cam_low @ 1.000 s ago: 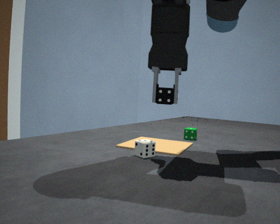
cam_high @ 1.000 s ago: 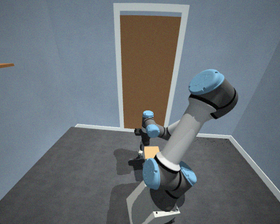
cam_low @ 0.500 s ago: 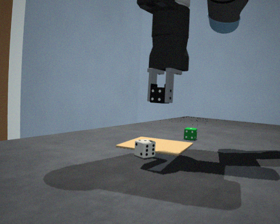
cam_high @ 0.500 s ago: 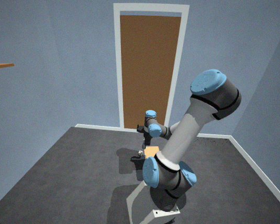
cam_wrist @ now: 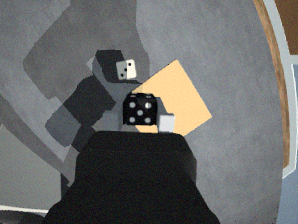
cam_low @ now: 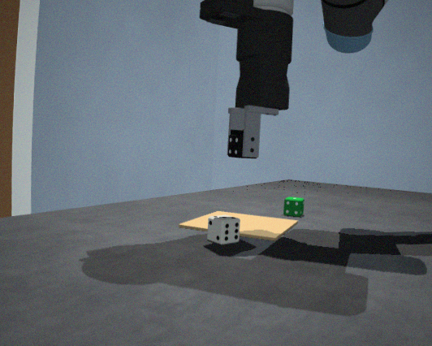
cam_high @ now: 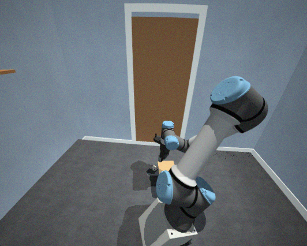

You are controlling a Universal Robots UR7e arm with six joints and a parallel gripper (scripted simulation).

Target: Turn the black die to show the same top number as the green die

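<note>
The tan mat lies 2 cm ahead of my hand, 6 cm to the right of it and 12 cm below it. From my hand the other things lie so: white die: 5 cm to the left, 11 cm below; then black die: right at my hand; then green die: 3 cm behind, 20 cm to the right, 11 cm below.
</note>
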